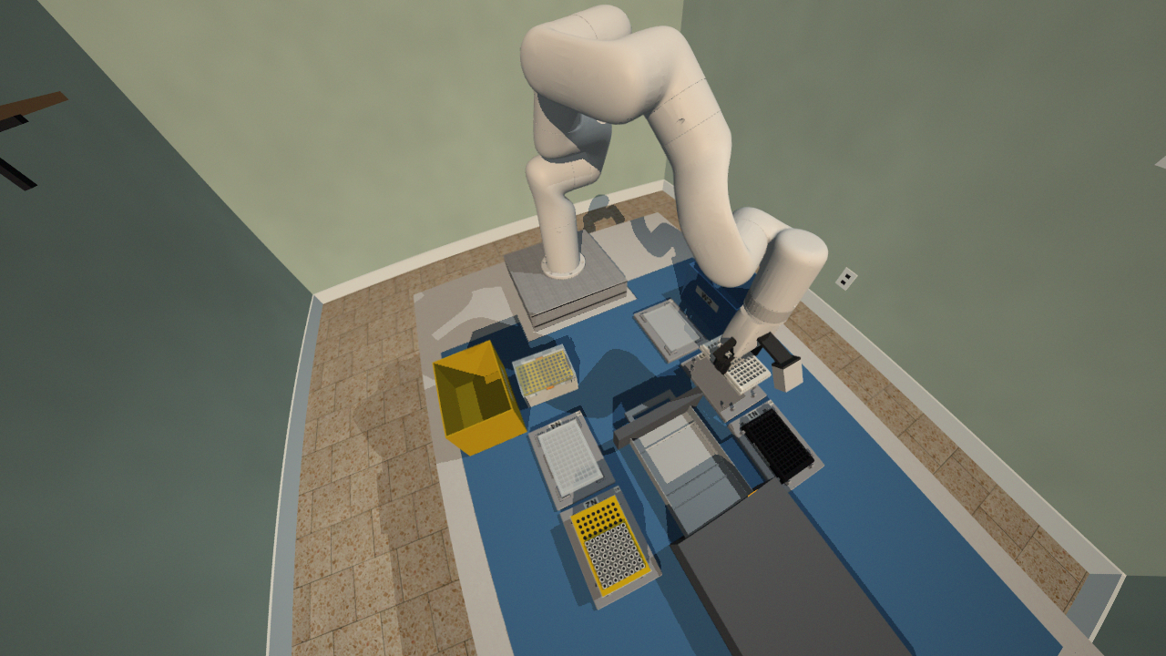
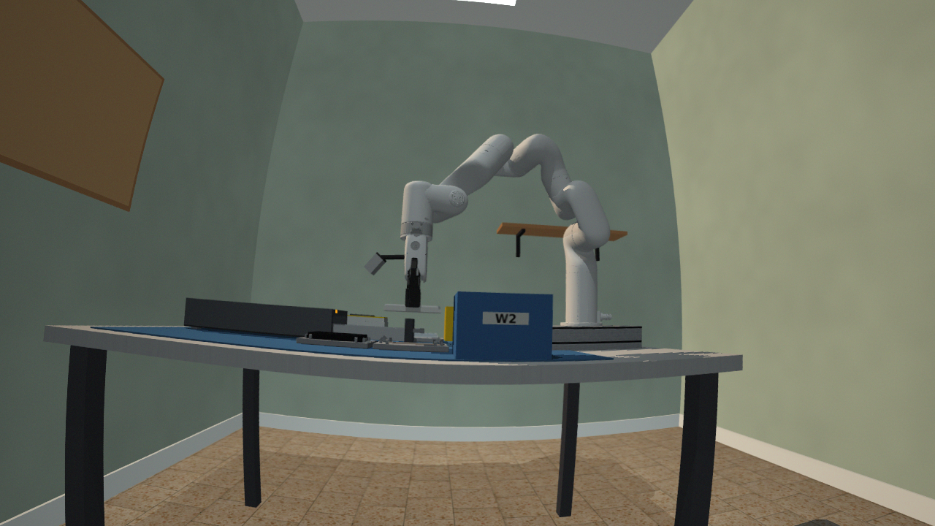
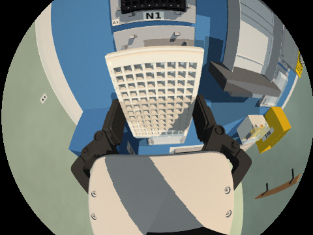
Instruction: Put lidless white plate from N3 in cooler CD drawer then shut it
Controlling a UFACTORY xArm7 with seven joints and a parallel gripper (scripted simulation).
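Now: hand 140 mm short of the cooler drawer, 190 mm to the left of it and 80 mm above it. Round my hand: black plate (170 mm ahead, 90 mm below); then grey nest N3 (100 mm below); then blue bin W2 (180 mm behind, 140 mm to the left, 70 mm below).
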